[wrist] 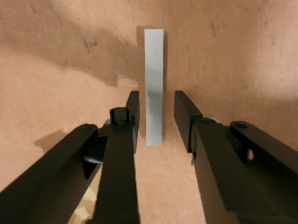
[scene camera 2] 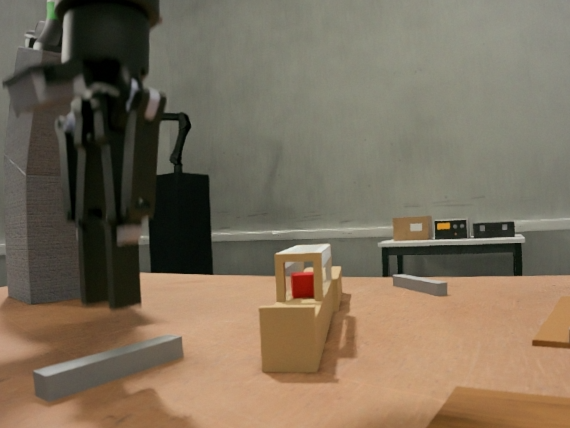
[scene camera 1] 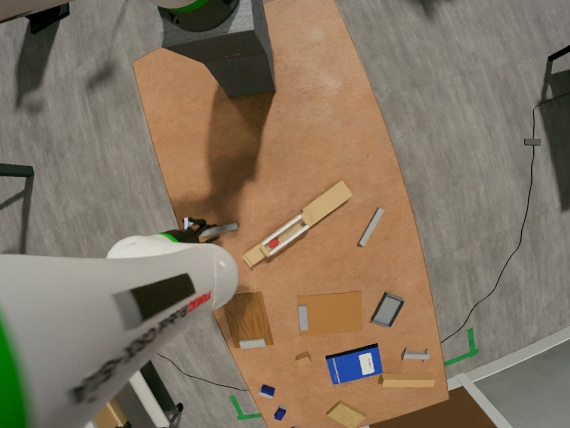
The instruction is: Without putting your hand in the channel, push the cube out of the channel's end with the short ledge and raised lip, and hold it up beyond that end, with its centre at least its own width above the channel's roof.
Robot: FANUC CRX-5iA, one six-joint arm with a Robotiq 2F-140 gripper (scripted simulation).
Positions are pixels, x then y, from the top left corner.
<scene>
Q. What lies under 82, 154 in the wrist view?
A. My gripper.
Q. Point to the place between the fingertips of my gripper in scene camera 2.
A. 111, 309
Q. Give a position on a grey bar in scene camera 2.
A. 54, 382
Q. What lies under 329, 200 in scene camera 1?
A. A channel.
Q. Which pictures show the grey tray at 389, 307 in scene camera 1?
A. Scene camera 1 only.
</scene>
